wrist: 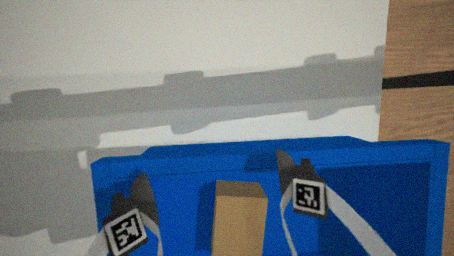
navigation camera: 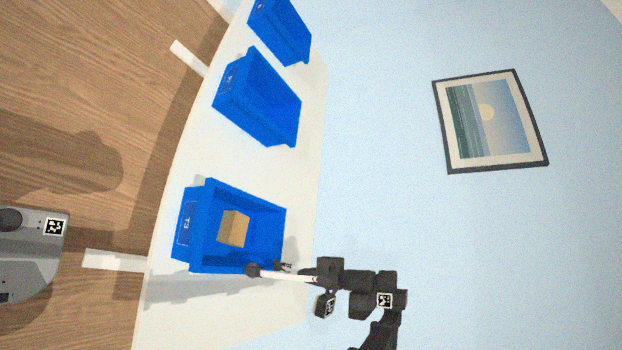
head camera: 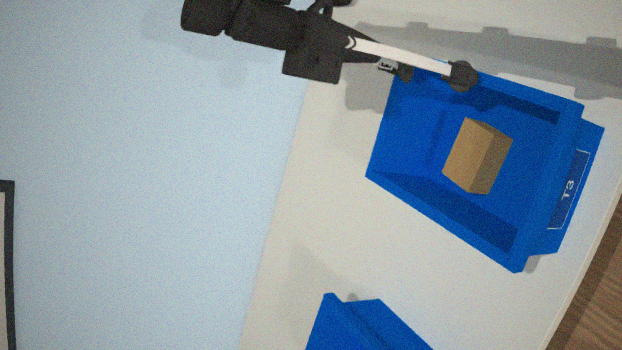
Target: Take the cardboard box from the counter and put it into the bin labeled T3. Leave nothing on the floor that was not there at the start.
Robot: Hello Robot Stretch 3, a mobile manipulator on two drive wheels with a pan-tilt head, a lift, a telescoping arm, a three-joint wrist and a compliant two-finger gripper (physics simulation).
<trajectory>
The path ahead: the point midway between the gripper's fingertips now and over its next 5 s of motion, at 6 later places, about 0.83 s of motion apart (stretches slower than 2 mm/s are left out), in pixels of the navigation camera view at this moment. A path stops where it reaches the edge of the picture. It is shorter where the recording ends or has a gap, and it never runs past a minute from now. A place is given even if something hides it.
The gripper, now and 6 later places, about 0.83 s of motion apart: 259, 267; 273, 269; 297, 273; 289, 275; 257, 281; 206, 288; 177, 291
</trajectory>
